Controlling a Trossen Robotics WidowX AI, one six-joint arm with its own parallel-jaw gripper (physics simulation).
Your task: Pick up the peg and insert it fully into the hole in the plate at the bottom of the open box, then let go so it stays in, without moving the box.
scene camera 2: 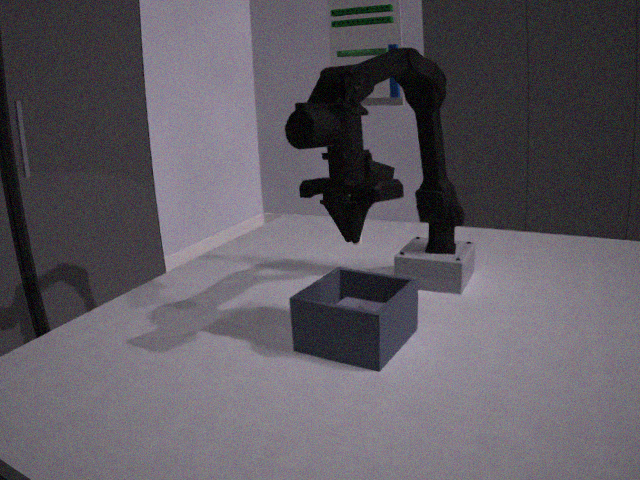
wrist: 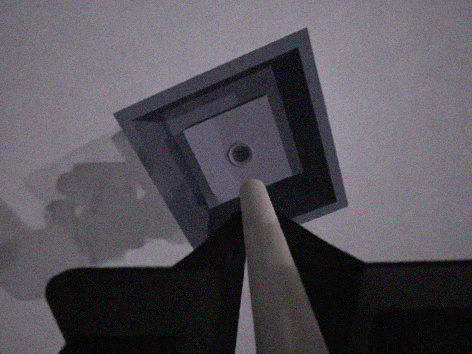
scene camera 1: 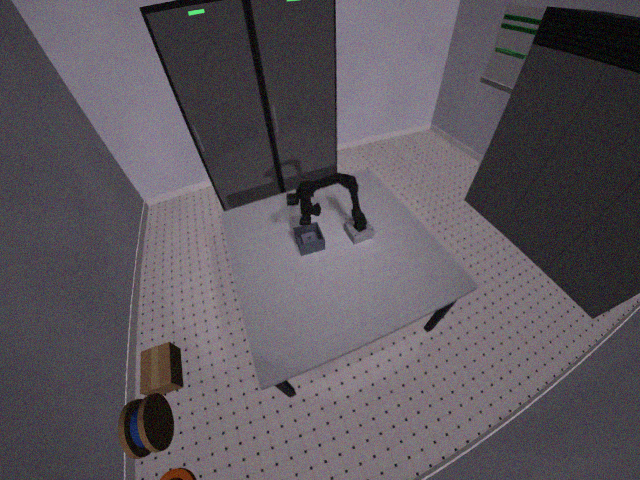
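Pixels of known places: gripper, fingertip midpoint: (scene camera 2: 352,242) (wrist: 256,218); arm's base, origin of the base link: (scene camera 2: 441,249) (scene camera 1: 360,227).
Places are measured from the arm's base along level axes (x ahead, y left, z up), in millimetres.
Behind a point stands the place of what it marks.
Note:
The beige round peg (wrist: 272,260) @(z 158, x 296, y -120 mm) is held between the fingers of my gripper (scene camera 2: 353,240) @(z 108, x 313, y -128 mm) (wrist: 256,218) @(z 108, x 313, y -128 mm), its rounded end pointing away from the wrist camera. In scene camera 2 the fingertips hang above and behind the open blue-grey box (scene camera 1: 301,248) @(z 2, x 400, y -65 mm) (scene camera 2: 336,333) @(z -19, x 389, y -140 mm) (wrist: 220,70) @(z 27, x 239, y -94 mm), clear of its rim. In the wrist view a light square plate (wrist: 215,165) @(z -13, x 304, y -153 mm) lies at the box bottom, with a round dark hole (wrist: 241,153) in its middle. The peg's end appears just below the hole in that view, over the plate's near edge. The upper part of the peg is hidden from the scene cameras.
The arm's light base block (scene camera 1: 361,237) @(z -22, x 34, y 60 mm) (scene camera 2: 429,273) @(z -31, x 72, y -20 mm) stands on the table (scene camera 1: 351,304) @(z -72, x 349, y 373 mm) (scene camera 2: 232,413) @(z -71, x 563, y -248 mm), behind and to the right of the box. A dark cabinet (scene camera 1: 217,103) stands behind the table. A cardboard box (scene camera 1: 155,369) and a spool (scene camera 1: 157,422) are on the floor.

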